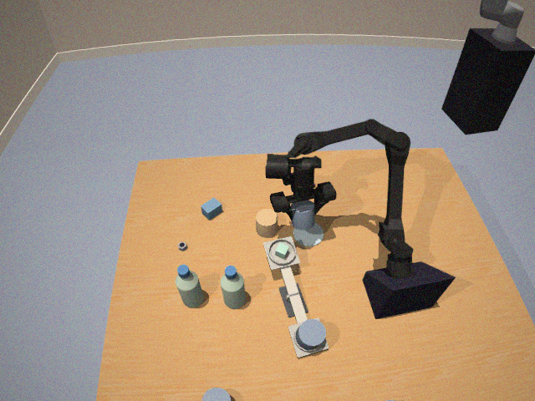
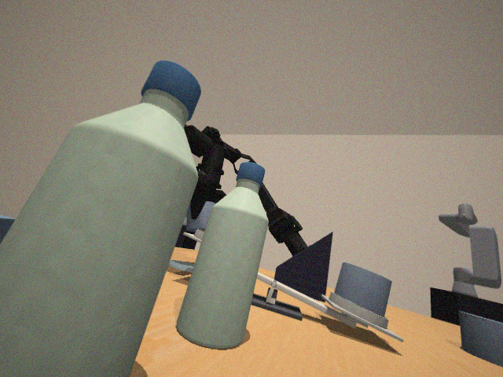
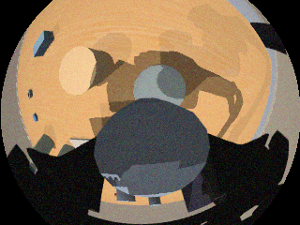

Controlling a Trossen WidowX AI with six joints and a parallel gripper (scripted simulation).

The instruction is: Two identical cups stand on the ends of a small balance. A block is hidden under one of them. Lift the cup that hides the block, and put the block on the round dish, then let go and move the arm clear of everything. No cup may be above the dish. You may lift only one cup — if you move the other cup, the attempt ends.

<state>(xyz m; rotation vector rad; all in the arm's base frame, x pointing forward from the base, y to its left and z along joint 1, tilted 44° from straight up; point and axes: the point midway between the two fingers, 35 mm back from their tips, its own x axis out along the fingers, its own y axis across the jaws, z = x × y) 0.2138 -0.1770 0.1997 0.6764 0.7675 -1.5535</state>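
The pale green block lies 9 cm to the left of my gripper tip, 9 cm ahead of it and 3 cm below it. From my gripper tip the other things lie so: blue block 26 cm ahead, 18 cm to the right, 9 cm below; tan cylinder 8 cm to the right, 8 cm below, 8 cm ahead; pale blue round dish 11 cm below, 3 cm behind, 1 cm to the right.
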